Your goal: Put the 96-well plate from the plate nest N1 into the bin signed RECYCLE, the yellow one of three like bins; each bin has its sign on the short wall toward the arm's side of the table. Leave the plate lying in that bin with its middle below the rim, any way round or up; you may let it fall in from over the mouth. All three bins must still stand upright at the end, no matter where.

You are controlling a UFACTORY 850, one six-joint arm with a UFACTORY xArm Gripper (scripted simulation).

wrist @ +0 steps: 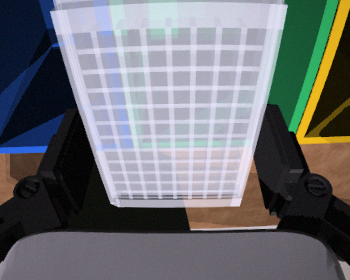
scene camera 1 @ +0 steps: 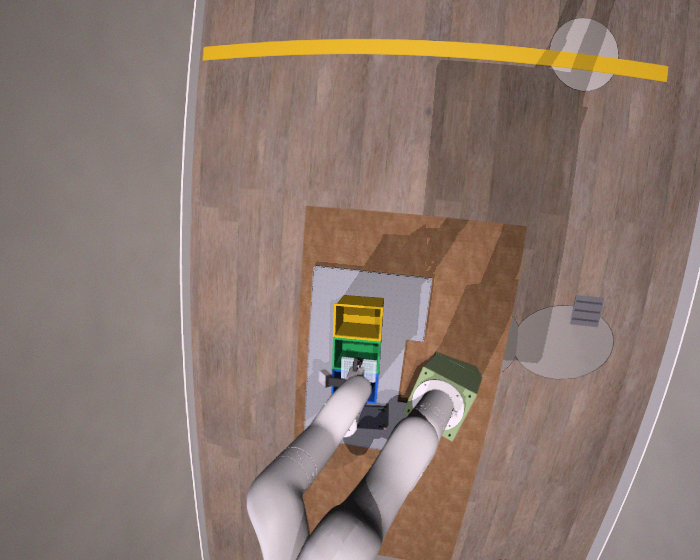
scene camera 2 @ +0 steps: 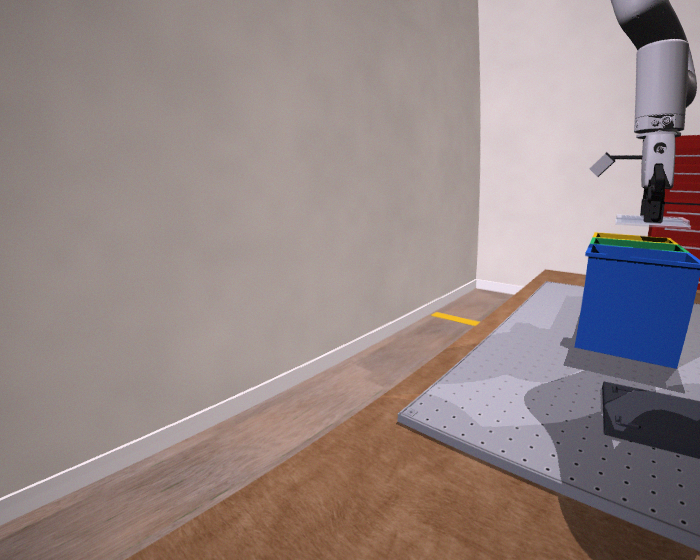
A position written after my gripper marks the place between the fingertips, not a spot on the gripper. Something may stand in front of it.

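Note:
There's a yellow bin (scene camera 1: pixel 365 323) here, and a blue bin (scene camera 2: pixel 633 306) as well. I can see a 96-well plate (wrist: pixel 170 163) too. As for me, that's my gripper (scene camera 2: pixel 650 220), and you'd also find the gripper (wrist: pixel 172 127) in the wrist view.

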